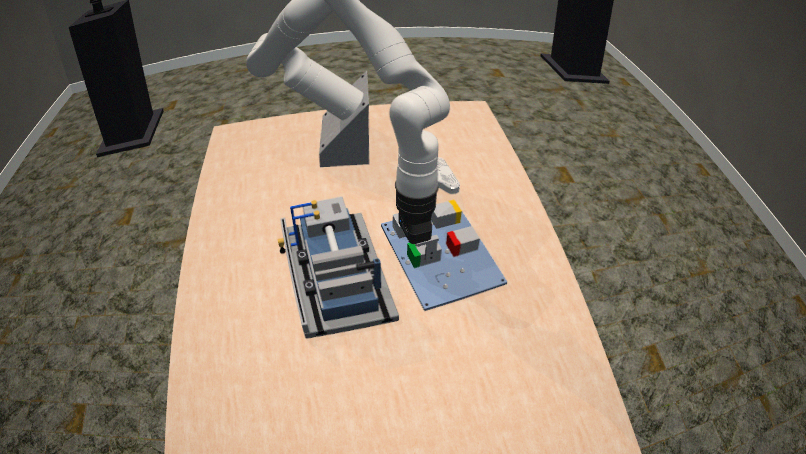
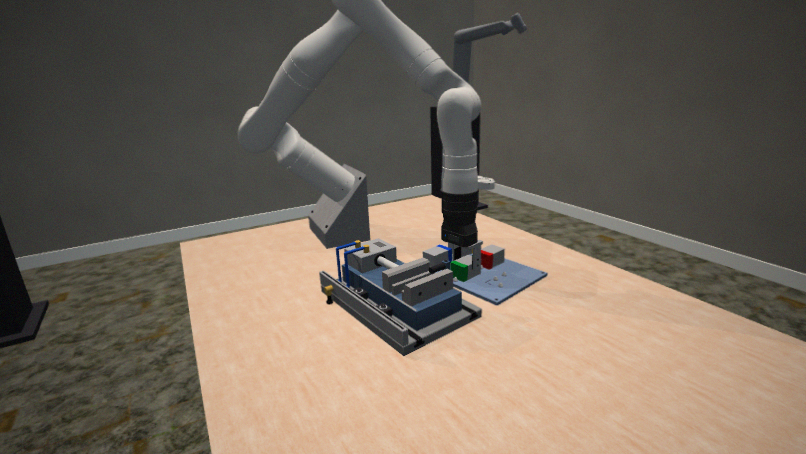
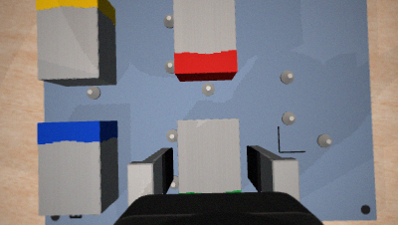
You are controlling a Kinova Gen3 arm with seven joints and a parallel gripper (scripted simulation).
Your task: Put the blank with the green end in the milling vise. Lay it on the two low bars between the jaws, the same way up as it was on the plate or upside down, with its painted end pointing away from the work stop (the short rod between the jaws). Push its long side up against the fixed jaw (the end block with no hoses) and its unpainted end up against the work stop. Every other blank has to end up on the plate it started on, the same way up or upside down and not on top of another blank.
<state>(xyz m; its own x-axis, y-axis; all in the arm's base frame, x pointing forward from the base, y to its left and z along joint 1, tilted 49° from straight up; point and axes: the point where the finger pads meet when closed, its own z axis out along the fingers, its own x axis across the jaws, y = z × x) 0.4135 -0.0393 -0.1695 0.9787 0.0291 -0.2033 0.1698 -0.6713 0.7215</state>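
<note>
The green-ended blank is 3 cm below my hand. The rest, counted from my hand: blue plate: 1 cm behind, 4 cm to the left, 5 cm below; then red-ended blank: 2 cm behind, 9 cm to the left, 3 cm below; then blue-ended blank: 9 cm behind, 2 cm to the right, 3 cm below.
</note>
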